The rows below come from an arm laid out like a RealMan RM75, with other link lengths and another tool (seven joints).
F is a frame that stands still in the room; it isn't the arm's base.
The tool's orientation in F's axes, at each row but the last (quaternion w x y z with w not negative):
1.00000 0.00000 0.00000 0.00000
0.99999 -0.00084 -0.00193 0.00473
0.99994 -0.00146 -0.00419 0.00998
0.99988 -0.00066 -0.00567 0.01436
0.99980 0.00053 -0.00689 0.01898
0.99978 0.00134 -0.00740 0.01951
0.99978 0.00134 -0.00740 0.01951
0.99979 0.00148 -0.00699 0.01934
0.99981 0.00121 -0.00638 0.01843
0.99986 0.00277 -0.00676 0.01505
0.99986 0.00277 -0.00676 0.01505
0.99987 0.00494 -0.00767 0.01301
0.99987 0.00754 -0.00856 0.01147
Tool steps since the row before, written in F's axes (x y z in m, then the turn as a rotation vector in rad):
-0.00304 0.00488 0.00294 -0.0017 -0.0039 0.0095
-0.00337 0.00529 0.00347 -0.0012 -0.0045 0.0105
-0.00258 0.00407 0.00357 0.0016 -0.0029 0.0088
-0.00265 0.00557 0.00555 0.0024 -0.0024 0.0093
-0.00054 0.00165 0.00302 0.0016 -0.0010 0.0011
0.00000 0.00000 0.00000 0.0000 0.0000 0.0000
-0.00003 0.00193 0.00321 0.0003 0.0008 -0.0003
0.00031 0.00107 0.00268 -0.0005 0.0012 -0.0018
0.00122 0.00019 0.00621 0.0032 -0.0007 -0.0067
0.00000 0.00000 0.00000 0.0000 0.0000 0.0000
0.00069 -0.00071 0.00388 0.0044 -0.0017 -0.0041
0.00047 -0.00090 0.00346 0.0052 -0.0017 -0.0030
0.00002 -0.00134 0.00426 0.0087 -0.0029 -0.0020
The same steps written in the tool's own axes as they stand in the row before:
-0.00304 0.00488 0.00294 -0.0017 -0.0039 0.0095
-0.00331 0.00532 0.00349 -0.0012 -0.0045 0.0105
-0.00247 0.00411 0.00360 0.0016 -0.0030 0.0088
-0.00243 0.00564 0.00559 0.0024 -0.0025 0.0093
-0.00044 0.00167 0.00302 0.0016 -0.0011 0.0011
0.00000 0.00000 0.00000 0.0000 0.0000 0.0000
0.00009 0.00194 0.00320 0.0003 0.0008 -0.0003
0.00039 0.00106 0.00267 -0.0005 0.0012 -0.0018
0.00131 0.00016 0.00619 0.0031 -0.0008 -0.0067
0.00000 0.00000 0.00000 0.0000 0.0000 0.0000
0.00072 -0.00071 0.00387 0.0043 -0.0019 -0.0041
0.00050 -0.00088 0.00346 0.0051 -0.0019 -0.0031
0.00006 -0.00128 0.00428 0.0086 -0.0031 -0.0021

